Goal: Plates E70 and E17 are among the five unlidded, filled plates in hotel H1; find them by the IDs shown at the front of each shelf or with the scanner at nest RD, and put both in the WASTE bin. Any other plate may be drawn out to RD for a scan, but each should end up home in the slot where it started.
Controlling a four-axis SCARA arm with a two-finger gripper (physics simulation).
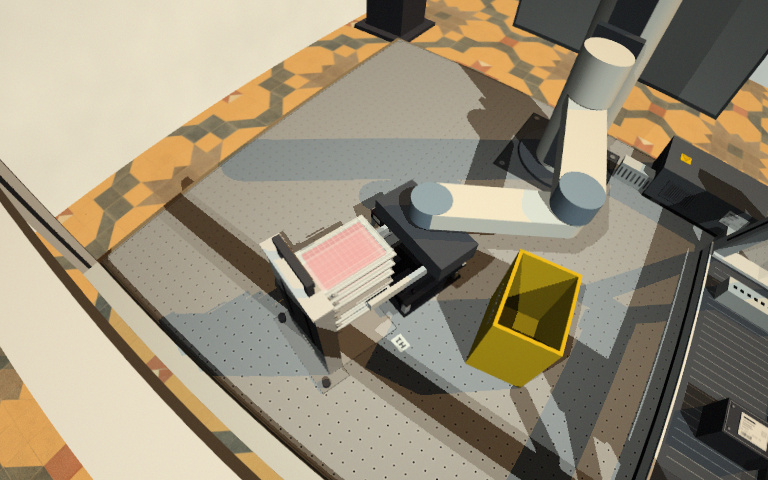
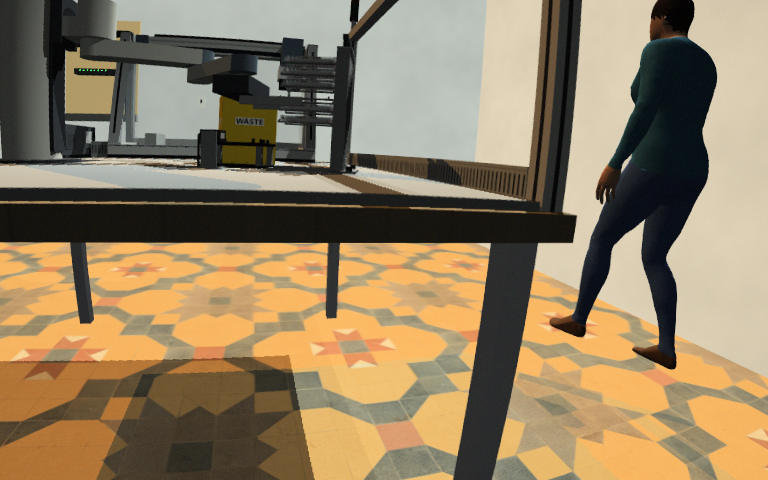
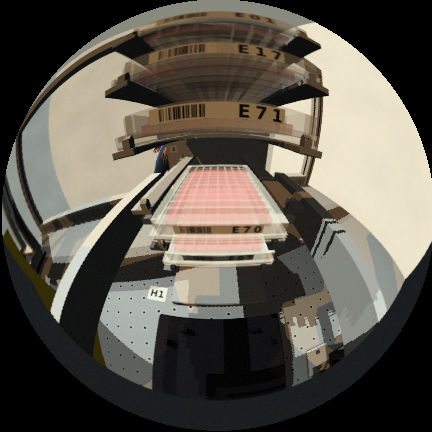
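Plate E70, unlidded with a pink fill, sits low in hotel H1. My gripper reaches level into the rack with one finger along each side of E70 and looks shut on it; the pads are partly hidden. E70 looks level at its shelf. Plate E17 is higher up, below E01 and above E71. A lower plate sits under E70. The yellow WASTE bin stands apart from the hotel.
The black nest RD lies under my gripper's body, in front of the hotel. The H1 tag is beside the rack. Dark equipment stands by the arm's base. A person is beyond the table.
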